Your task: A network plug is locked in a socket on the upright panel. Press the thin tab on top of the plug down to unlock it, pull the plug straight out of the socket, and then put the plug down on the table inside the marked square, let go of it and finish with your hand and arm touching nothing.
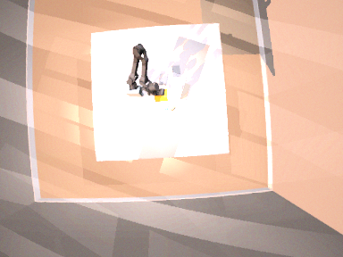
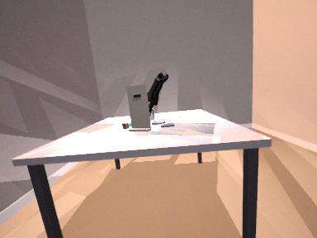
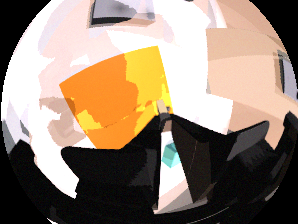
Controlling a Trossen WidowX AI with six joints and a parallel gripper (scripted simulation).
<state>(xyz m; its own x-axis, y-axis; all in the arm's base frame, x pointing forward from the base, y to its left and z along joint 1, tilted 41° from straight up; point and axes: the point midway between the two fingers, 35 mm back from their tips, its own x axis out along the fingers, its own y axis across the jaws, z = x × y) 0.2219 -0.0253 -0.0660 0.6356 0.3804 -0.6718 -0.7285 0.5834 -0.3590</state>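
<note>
My gripper tip is now 10 mm past the orange marked square, 10 mm to the right of it and 40 mm above it. Also, from my gripper tip: cyan block 20 mm ahead, 120 mm to the right, 30 mm below; then brown piece 90 mm ahead, 130 mm to the right, 20 mm below; then network plug right at my gripper tip.
</note>
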